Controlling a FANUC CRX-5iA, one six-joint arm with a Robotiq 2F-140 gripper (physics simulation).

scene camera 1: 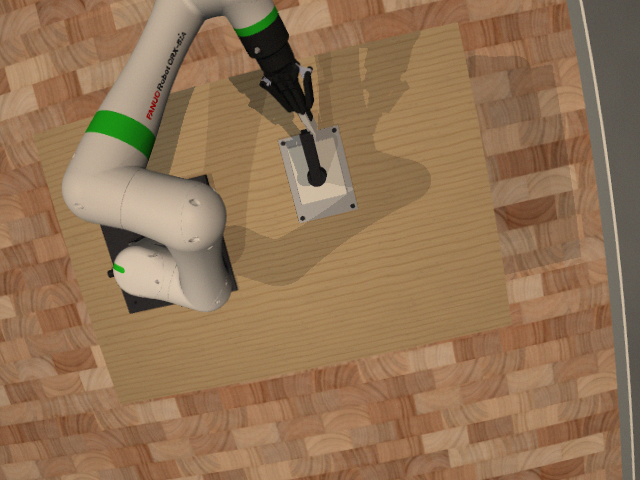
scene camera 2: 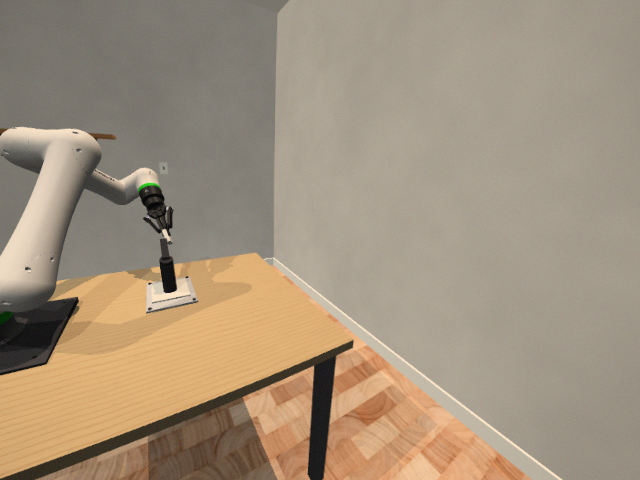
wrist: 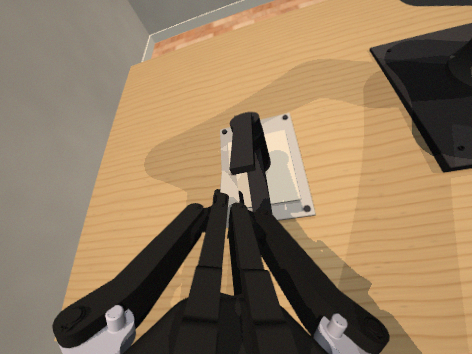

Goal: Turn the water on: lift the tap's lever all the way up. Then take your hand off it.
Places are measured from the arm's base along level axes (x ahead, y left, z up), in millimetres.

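Where they show: gripper, fingertip midpoint: (scene camera 1: 313,130) (scene camera 2: 169,242) (wrist: 227,182).
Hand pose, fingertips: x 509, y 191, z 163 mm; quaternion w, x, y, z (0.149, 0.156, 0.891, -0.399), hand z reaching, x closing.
Observation:
Things, the pixels of their top centre, and the offset from my fingertips. "*": a spot on its surface instead. Level surfaces: height alone.
- black column, surface spot: (scene camera 2: 168,276) * dx -28, dy -133, dz -93 mm
- light plate, top centre: (wrist: 259,163) (scene camera 1: 318,174) (scene camera 2: 170,290) dx -27, dy -109, dz -165 mm
- black spout, top centre: (wrist: 255,176) (scene camera 1: 310,149) dx -24, dy -39, dz -77 mm
- wooden table, surface height: dz -177 mm
The tap is a black column (scene camera 2: 168,276) on a light plate (scene camera 1: 325,207) (scene camera 2: 173,302) (wrist: 302,185) fixed to the table. Its black lever (scene camera 1: 310,152) (scene camera 2: 164,248) (wrist: 242,145) rises steeply from the column's top in scene camera 2. In the wrist view the black spout (wrist: 259,192) shows below and beside the lever. My gripper (scene camera 1: 310,125) (scene camera 2: 166,236) (wrist: 227,182) is shut with nothing between its fingers. Its pale tips are close to the lever's free end, on the side away from the column. I cannot tell whether they touch the lever.
The wooden table (scene camera 1: 403,273) (scene camera 2: 206,335) (wrist: 165,105) carries the tap and the arm's dark base plate (scene camera 1: 116,245) (scene camera 2: 56,320) (wrist: 415,95). A grey wall (scene camera 2: 439,180) (wrist: 60,125) stands beyond the table's edge.

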